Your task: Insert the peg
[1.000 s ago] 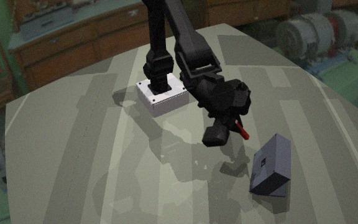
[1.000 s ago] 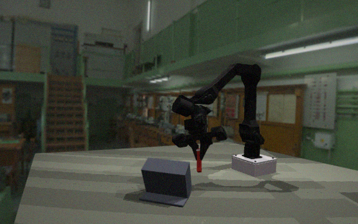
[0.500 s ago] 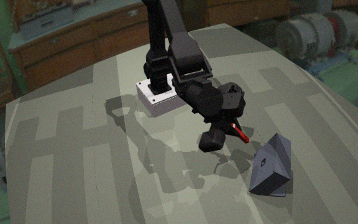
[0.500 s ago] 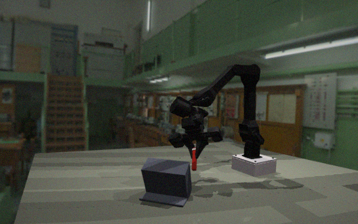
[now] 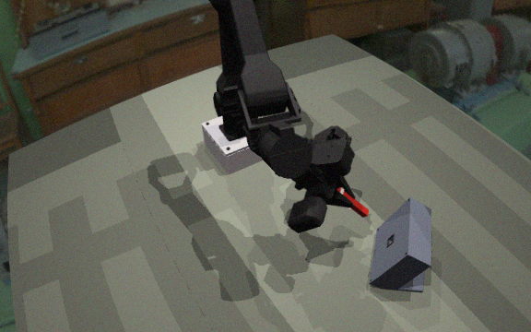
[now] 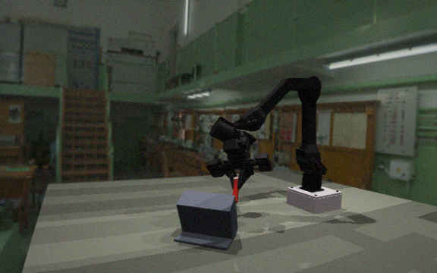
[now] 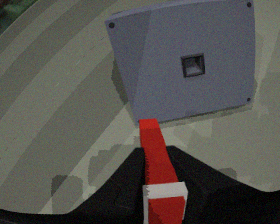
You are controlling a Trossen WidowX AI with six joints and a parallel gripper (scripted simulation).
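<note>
My gripper tip is 100 mm short of the sloped dark grey-blue panel, 50 mm to the right of it and 50 mm above it. Also, from my gripper tip: thin base plate (120 mm ahead, 100 mm below, 70 mm to the left); then red square peg (10 mm to the right, 10 mm behind, 10 mm above).
</note>
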